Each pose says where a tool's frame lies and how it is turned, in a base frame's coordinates. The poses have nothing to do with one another.
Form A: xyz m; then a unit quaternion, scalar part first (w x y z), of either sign.
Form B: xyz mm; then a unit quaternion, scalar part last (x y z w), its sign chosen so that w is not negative. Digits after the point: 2 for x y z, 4 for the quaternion.
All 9 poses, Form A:
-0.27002, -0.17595, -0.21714, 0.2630, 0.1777, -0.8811, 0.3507
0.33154, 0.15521, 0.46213, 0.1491, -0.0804, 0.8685, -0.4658
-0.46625, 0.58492, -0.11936, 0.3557, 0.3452, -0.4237, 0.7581
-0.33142, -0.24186, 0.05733, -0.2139, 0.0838, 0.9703, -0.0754
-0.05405, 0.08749, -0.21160, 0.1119, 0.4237, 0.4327, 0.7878
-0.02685, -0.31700, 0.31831, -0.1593, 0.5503, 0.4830, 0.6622
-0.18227, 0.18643, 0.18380, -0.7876, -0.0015, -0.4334, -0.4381
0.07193, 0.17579, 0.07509, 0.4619, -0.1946, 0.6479, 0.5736
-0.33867, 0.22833, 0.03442, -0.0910, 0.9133, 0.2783, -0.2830
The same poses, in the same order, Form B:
-270.02, -175.95, -217.14, 0.1777, -0.8811, 0.3507, 0.2630
331.54, 155.21, 462.13, -0.0804, 0.8685, -0.4658, 0.1491
-466.25, 584.92, -119.36, 0.3452, -0.4237, 0.7581, 0.3557
-331.42, -241.86, 57.33, -0.0838, -0.9703, 0.0754, 0.2139
-54.05, 87.49, -211.60, 0.4237, 0.4327, 0.7878, 0.1119
-26.85, -317.00, 318.31, -0.5503, -0.4830, -0.6622, 0.1593
-182.27, 186.43, 183.80, 0.0015, 0.4334, 0.4381, 0.7876
71.93, 175.79, 75.09, -0.1946, 0.6479, 0.5736, 0.4619
-338.67, 228.33, 34.42, -0.9133, -0.2783, 0.2830, 0.0910

